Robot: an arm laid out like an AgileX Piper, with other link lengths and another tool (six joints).
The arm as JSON. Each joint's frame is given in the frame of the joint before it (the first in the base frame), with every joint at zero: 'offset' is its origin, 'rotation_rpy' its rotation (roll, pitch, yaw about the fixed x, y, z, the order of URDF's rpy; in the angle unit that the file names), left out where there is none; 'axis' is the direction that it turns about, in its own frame. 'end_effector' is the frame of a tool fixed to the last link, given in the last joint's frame.
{
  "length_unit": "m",
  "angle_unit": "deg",
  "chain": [
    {
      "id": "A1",
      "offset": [
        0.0,
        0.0,
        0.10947
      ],
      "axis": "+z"
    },
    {
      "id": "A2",
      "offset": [
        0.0,
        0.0,
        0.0
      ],
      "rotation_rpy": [
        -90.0,
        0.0,
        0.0
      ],
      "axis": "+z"
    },
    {
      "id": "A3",
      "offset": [
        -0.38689,
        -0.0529,
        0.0
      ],
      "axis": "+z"
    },
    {
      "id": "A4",
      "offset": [
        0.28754,
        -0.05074,
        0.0
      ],
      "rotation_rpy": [
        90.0,
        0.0,
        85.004
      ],
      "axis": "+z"
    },
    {
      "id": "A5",
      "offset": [
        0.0,
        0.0,
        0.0
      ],
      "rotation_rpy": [
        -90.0,
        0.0,
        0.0
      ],
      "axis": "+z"
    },
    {
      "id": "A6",
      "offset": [
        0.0,
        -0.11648,
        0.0
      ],
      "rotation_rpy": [
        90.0,
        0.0,
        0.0
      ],
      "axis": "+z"
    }
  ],
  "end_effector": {
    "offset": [
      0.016,
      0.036,
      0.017
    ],
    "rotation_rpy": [
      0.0,
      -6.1,
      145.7
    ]
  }
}
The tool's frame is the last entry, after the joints.
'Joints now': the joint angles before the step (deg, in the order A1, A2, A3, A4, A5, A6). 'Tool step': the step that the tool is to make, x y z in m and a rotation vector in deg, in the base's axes. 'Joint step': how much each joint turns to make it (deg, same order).
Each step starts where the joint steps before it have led.
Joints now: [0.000, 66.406, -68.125, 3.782, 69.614, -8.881]
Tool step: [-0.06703, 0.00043, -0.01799, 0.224, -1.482, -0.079]
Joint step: [-0.001, -10.829, 9.341, 0.172, -0.001, 0.114]
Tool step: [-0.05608, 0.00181, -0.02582, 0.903, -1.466, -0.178]
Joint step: [0.001, -9.913, 8.363, 0.744, 0.059, 0.344]
